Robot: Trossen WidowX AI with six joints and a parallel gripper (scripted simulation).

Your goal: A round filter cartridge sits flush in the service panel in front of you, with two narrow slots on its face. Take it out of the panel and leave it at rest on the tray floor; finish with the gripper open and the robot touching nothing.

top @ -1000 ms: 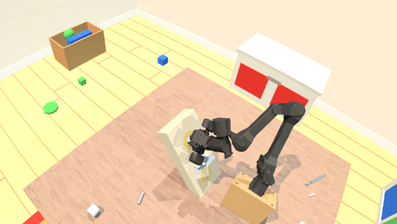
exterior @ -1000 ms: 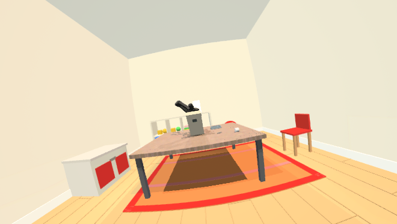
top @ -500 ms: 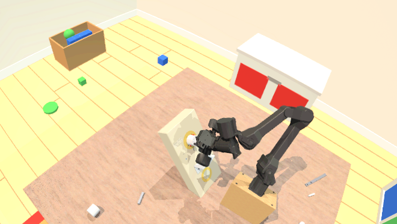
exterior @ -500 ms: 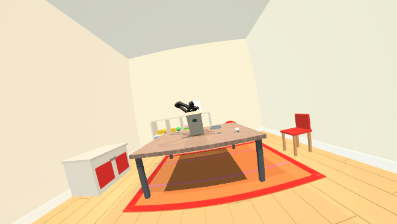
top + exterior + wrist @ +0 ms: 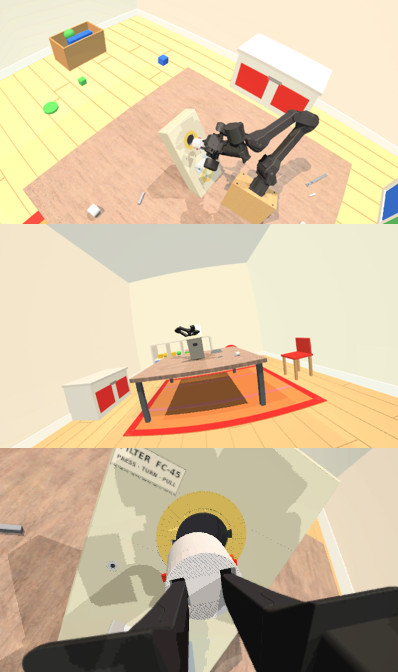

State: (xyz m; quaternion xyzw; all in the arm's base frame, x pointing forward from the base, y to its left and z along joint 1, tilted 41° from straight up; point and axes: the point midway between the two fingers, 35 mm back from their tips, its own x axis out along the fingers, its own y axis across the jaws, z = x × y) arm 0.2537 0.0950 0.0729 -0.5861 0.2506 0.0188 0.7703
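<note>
Now: gripper tip 10 mm short of the white round filter cartridge and 10 mm above it. From my gripper tip the other things lie so: grey tray: 370 mm behind, 250 mm to the left, 240 mm below; cream panel: 20 mm ahead, 110 mm below.
</note>
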